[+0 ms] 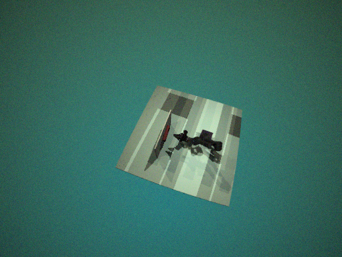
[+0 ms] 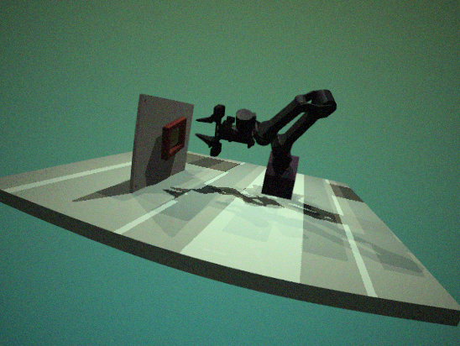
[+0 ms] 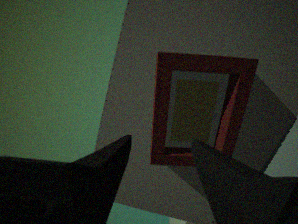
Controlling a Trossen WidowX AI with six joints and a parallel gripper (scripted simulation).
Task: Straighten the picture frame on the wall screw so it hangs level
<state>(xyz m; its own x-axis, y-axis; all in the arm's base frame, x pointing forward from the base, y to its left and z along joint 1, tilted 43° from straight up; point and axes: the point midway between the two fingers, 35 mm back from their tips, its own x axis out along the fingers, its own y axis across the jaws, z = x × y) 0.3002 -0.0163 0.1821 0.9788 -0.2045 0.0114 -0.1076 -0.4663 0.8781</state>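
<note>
The red picture frame is 90 mm ahead of my gripper tip, 50 mm below it and 30 mm to the right of it. The rest, counted from my gripper tip: grey wall panel 100 mm ahead, 70 mm below, 10 mm to the right.
</note>
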